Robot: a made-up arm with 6 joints. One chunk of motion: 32 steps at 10 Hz.
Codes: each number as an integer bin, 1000 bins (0 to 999) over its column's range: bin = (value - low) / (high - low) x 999, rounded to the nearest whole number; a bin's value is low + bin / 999 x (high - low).
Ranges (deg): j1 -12..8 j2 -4..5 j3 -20..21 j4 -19..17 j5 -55..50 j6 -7..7
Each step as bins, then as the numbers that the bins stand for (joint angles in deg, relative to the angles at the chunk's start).
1 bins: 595 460 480 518 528 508
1 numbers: -0.09 0.14 -0.30 -0.33 0.50 0.12
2 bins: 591 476 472 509 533 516
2 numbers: -0.17 0.29 -0.63 -0.66 1.02 0.23
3 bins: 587 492 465 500 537 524
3 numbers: -0.25 0.43 -0.92 -0.98 1.44 0.34
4 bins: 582 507 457 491 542 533
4 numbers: -0.35 0.57 -1.24 -1.31 1.97 0.47
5 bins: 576 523 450 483 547 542
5 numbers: -0.47 0.71 -1.53 -1.59 2.49 0.60
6 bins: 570 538 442 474 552 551
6 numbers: -0.59 0.85 -1.86 -1.92 3.02 0.72
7 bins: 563 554 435 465 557 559
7 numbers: -0.73 0.99 -2.15 -2.24 3.54 0.83
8 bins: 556 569 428 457 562 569
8 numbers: -0.87 1.13 -2.43 -2.53 4.07 0.97
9 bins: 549 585 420 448 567 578
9 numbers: -1.01 1.27 -2.76 -2.86 4.59 1.10
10 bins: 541 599 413 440 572 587
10 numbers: -1.17 1.40 -3.05 -3.14 5.12 1.23
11 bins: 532 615 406 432 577 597
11 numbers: -1.35 1.54 -3.34 -3.43 5.65 1.37
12 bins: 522 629 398 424 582 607
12 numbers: -1.55 1.67 -3.67 -3.72 6.17 1.51
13 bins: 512 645 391 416 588 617
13 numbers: -1.75 1.81 -3.95 -4.01 6.80 1.65
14 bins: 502 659 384 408 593 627
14 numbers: -1.95 1.94 -4.24 -4.30 7.33 1.79
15 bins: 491 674 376 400 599 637
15 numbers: -2.17 2.07 -4.57 -4.59 7.96 1.93
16 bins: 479 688 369 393 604 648
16 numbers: -2.41 2.20 -4.86 -4.84 8.48 2.08
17 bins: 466 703 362 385 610 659
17 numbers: -2.67 2.33 -5.14 -5.13 9.11 2.24
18 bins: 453 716 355 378 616 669
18 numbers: -2.93 2.45 -5.43 -5.38 9.74 2.38
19 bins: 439 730 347 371 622 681
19 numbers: -3.21 2.58 -5.76 -5.63 10.38 2.54
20 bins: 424 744 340 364 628 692
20 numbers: -3.51 2.70 -6.05 -5.88 11.01 2.70
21 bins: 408 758 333 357 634 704
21 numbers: -3.83 2.83 -6.33 -6.14 11.64 2.87
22 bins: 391 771 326 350 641 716
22 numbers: -4.17 2.95 -6.62 -6.39 12.37 3.03
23 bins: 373 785 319 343 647 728
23 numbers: -4.53 3.07 -6.91 -6.64 13.00 3.20
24 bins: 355 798 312 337 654 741
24 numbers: -4.89 3.19 -7.20 -6.86 13.74 3.38
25 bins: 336 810 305 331 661 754
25 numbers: -5.27 3.30 -7.48 -7.07 14.47 3.57
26 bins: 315 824 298 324 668 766
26 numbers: -5.69 3.42 -7.77 -7.32 15.21 3.73
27 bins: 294 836 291 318 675 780
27 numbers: -6.11 3.53 -8.06 -7.54 15.95 3.93
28 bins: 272 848 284 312 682 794
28 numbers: -6.55 3.64 -8.34 -7.76 16.68 4.13
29 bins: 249 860 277 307 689 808
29 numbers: -7.02 3.75 -8.63 -7.94 17.42 4.32
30 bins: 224 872 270 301 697 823
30 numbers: -7.52 3.86 -8.92 -8.15 18.26 4.53
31 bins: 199 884 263 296 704 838
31 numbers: -8.02 3.96 -9.21 -8.33 18.99 4.74
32 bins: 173 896 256 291 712 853
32 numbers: -8.54 4.07 -9.49 -8.51 19.83 4.95
